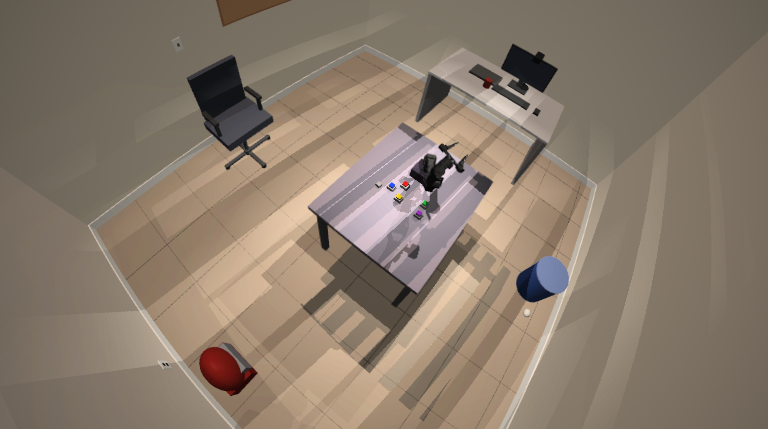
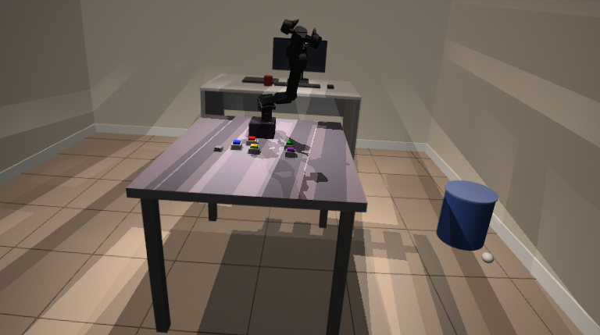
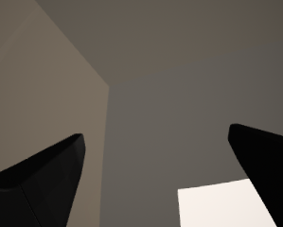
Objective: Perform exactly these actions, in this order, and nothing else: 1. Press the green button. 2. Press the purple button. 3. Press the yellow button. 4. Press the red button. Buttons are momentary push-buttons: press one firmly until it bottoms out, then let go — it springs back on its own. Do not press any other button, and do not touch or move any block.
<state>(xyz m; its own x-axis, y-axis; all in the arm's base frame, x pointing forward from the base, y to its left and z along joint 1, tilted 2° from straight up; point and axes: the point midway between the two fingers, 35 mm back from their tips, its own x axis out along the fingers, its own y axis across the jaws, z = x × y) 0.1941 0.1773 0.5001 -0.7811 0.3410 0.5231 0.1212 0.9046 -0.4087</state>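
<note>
Right now my gripper tip is 570 mm above the green button, 50 mm to the left of it and 50 mm short of it. Also, from my gripper tip: red button 570 mm below, 240 mm to the right; yellow button 570 mm below, 230 mm to the right, 120 mm ahead; purple button 570 mm below, 140 mm ahead, 50 mm to the right.
</note>
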